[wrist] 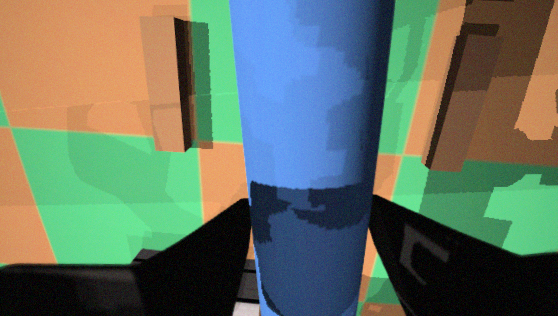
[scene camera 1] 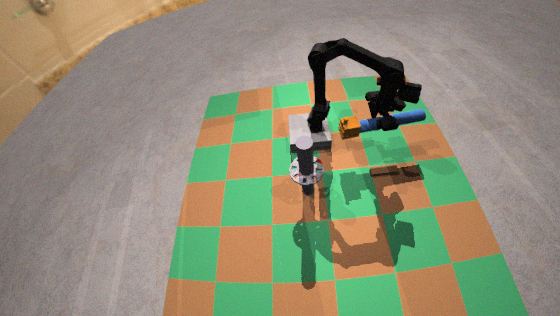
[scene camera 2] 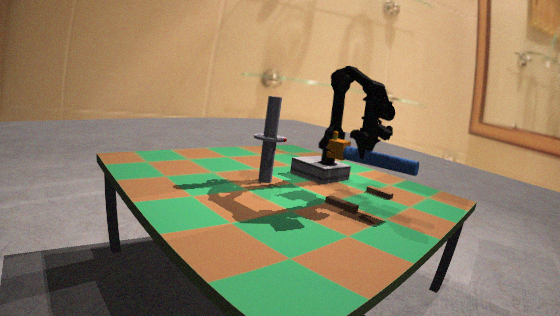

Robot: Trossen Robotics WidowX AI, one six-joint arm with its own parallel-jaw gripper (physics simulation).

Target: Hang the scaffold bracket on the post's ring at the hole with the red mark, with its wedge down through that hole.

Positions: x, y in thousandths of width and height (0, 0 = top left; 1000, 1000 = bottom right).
Scene:
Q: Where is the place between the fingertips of my gripper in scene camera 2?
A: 651, 498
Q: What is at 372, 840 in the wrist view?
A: My gripper.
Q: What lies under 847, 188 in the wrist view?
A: A dark bars.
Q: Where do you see a scaffold bracket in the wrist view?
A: At 558, 283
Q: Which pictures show the scaffold bracket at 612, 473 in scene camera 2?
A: The wrist view, scene camera 1 and scene camera 2: all of them.

